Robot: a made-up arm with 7 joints. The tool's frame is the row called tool.
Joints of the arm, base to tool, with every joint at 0 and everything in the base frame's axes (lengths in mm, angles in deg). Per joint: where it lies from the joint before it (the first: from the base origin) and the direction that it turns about. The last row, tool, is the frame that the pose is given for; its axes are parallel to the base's.
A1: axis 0 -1 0 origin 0.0 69.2 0.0
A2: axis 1 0 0 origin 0.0 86.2 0.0
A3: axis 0 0 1 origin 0.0 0.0 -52.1
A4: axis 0 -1 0 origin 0.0 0.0 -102.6
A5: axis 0 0 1 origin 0.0 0.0 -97.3
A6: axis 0 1 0 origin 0.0 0.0 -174.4
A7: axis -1 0 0 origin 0.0 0.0 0.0
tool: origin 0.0 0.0 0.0
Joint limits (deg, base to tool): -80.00..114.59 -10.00..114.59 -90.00..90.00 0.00..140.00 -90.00..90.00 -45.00..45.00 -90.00..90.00
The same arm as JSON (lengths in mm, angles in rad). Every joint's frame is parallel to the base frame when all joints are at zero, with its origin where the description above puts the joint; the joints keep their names.
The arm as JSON. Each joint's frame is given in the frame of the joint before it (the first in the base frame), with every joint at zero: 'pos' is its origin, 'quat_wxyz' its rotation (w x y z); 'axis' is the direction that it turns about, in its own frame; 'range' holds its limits. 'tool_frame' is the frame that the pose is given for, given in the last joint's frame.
{"length_unit": "mm", "angle_unit": "rad", "joints": [{"joint": "A1", "pos": [0.0, 69.2, 0.0], "quat_wxyz": [1.0, 0.0, 0.0, 0.0], "axis": [0.0, -1.0, 0.0], "range": [-1.3963, 2.0]}, {"joint": "A2", "pos": [0.0, 86.2, 0.0], "quat_wxyz": [1.0, 0.0, 0.0, 0.0], "axis": [1.0, 0.0, 0.0], "range": [-0.1745, 2.0]}, {"joint": "A3", "pos": [0.0, 0.0, -52.1], "quat_wxyz": [1.0, 0.0, 0.0, 0.0], "axis": [0.0, 0.0, 1.0], "range": [-1.5708, 1.5708]}, {"joint": "A4", "pos": [0.0, 0.0, -102.6], "quat_wxyz": [1.0, 0.0, 0.0, 0.0], "axis": [0.0, -1.0, 0.0], "range": [0.0, 2.4435]}, {"joint": "A5", "pos": [0.0, 0.0, -97.3], "quat_wxyz": [1.0, 0.0, 0.0, 0.0], "axis": [0.0, 0.0, 1.0], "range": [-1.5708, 1.5708]}, {"joint": "A6", "pos": [0.0, 0.0, -174.4], "quat_wxyz": [1.0, 0.0, 0.0, 0.0], "axis": [0.0, 1.0, 0.0], "range": [-0.7854, 0.7854]}, {"joint": "A7", "pos": [0.0, 0.0, 0.0], "quat_wxyz": [1.0, 0.0, 0.0, 0.0], "axis": [-1.0, 0.0, 0.0], "range": [-1.5708, 1.5708]}], "tool_frame": {"pos": [0.0, 0.0, 0.0], "quat_wxyz": [1.0, 0.0, 0.0, 0.0]}}
